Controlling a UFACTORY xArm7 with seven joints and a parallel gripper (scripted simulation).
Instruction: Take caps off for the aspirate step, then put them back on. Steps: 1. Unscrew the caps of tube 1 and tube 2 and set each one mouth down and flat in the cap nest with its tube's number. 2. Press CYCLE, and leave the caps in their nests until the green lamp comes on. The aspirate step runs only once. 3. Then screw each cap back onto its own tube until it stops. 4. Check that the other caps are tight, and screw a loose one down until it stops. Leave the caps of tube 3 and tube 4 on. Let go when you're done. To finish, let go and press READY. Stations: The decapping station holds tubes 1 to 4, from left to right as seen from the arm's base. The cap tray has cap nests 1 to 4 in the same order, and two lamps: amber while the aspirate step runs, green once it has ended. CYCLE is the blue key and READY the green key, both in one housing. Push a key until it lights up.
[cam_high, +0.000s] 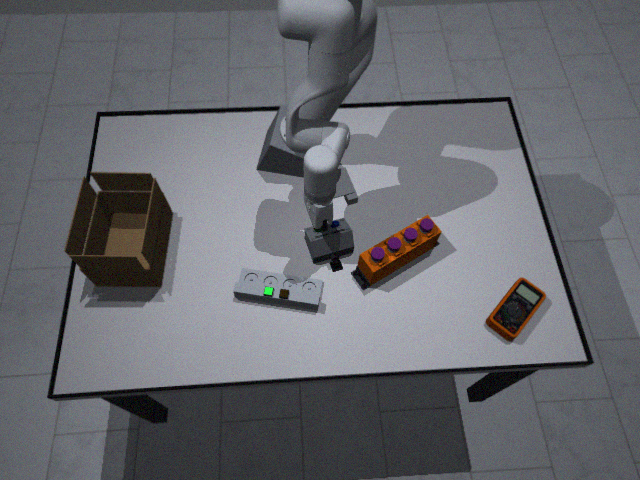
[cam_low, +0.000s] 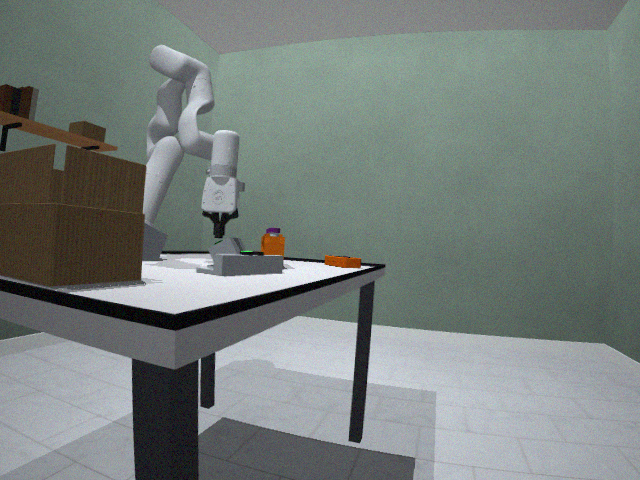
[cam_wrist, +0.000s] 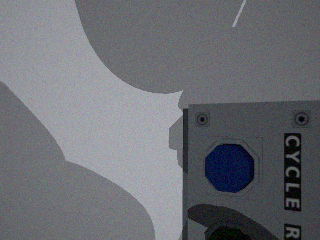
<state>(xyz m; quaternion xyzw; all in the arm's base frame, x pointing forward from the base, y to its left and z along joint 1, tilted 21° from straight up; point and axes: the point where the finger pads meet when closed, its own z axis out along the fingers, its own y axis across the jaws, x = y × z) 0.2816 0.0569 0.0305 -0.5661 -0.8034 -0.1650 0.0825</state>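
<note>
Now: hand 30 mm above the green key. From my hand the other things lie so: blue key 40 mm to the left, 30 mm below, 10 mm behind; purple cap 240 mm to the left, 30 mm ahead, 10 mm above; grey key housing 50 mm below, 20 mm to the left, 10 mm ahead.
</note>
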